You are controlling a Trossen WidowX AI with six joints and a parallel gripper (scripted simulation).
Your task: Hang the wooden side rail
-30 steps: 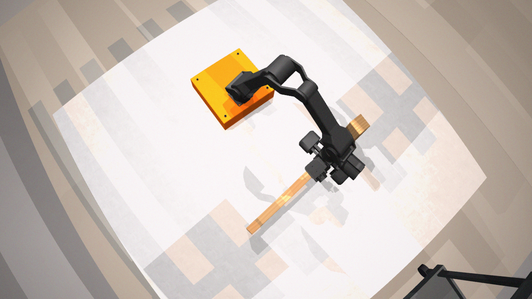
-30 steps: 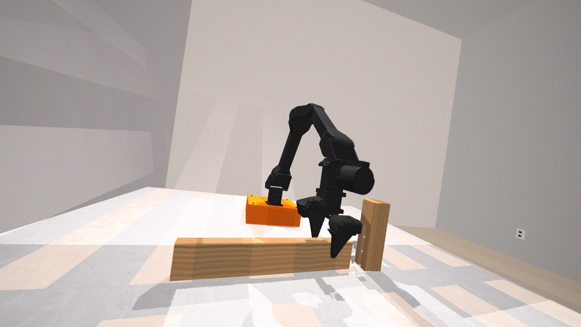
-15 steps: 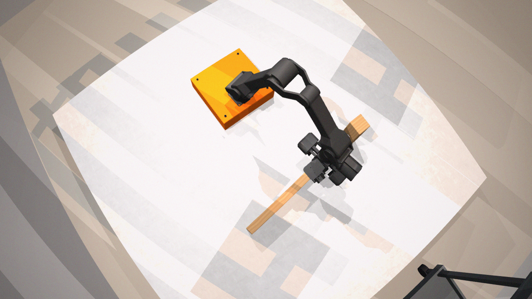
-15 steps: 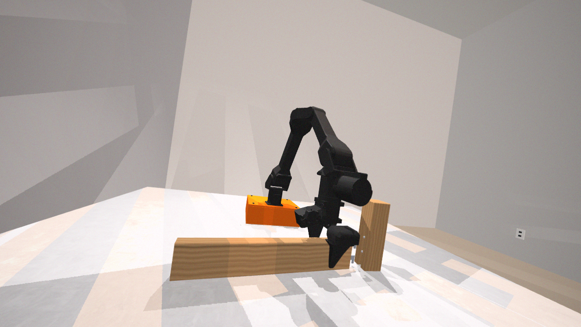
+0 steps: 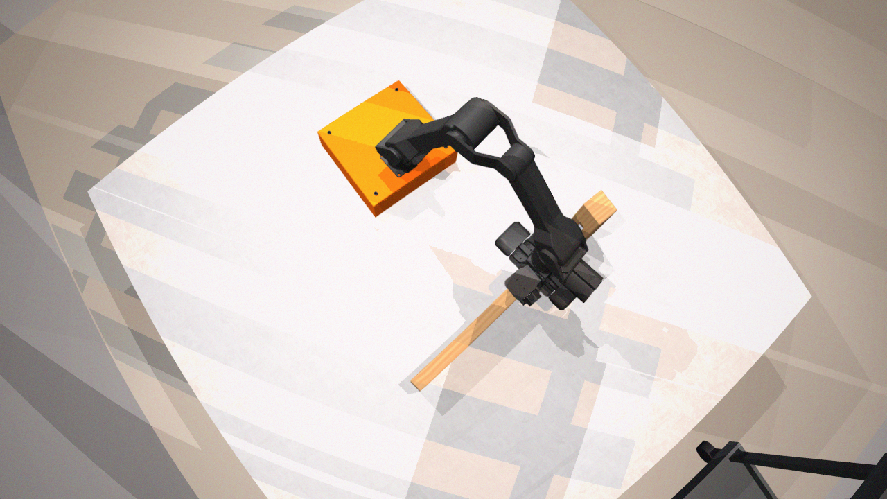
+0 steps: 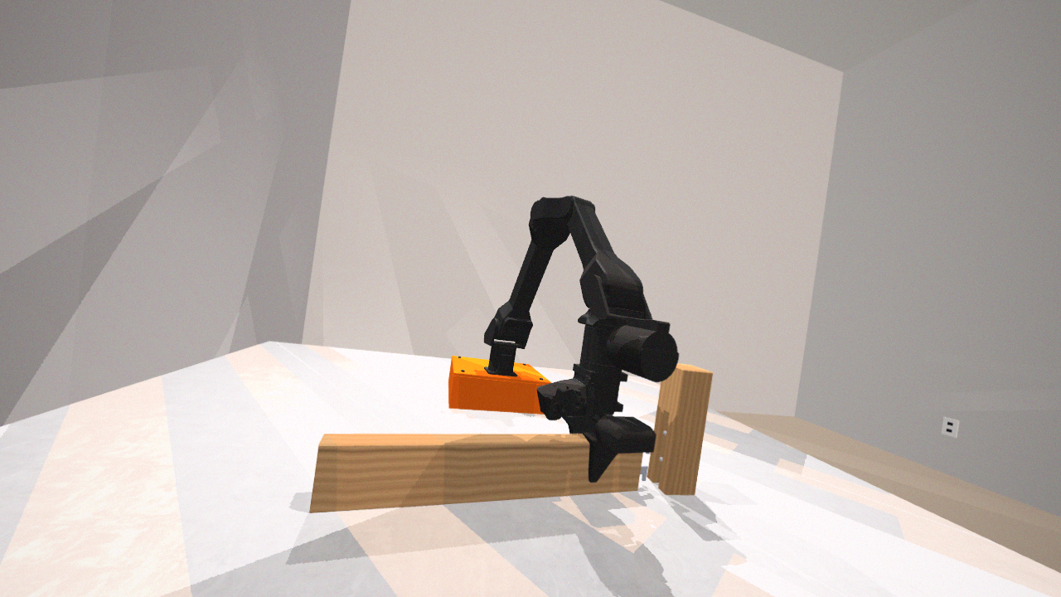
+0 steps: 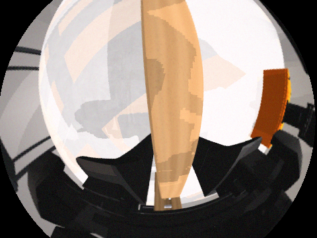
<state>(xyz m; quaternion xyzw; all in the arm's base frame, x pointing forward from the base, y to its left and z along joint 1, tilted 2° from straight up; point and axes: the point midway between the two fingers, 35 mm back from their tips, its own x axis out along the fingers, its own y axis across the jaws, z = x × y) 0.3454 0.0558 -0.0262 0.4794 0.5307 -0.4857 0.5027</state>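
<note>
Right now my gripper tip is 140 mm to the right of the headboard post and 70 mm below it.
</note>
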